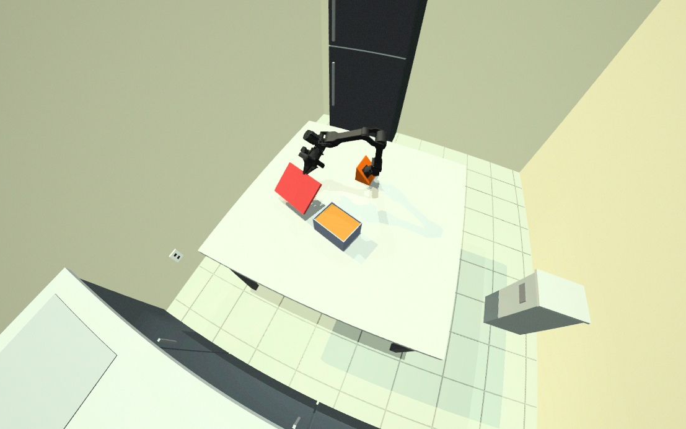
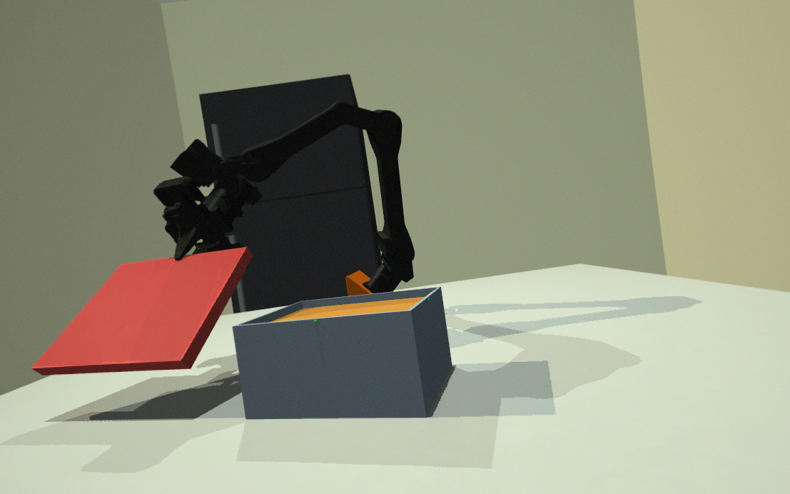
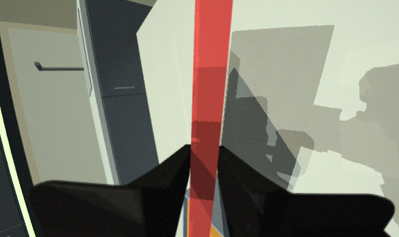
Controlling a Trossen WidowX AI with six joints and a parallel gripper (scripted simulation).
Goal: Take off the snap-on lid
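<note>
The red lid is 60 mm ahead of my gripper tip, 50 mm below it and 10 mm to the right of it. The rest, counted from my gripper tip: grey-blue storage box: 280 mm to the left, 130 mm below, 110 mm ahead.
</note>
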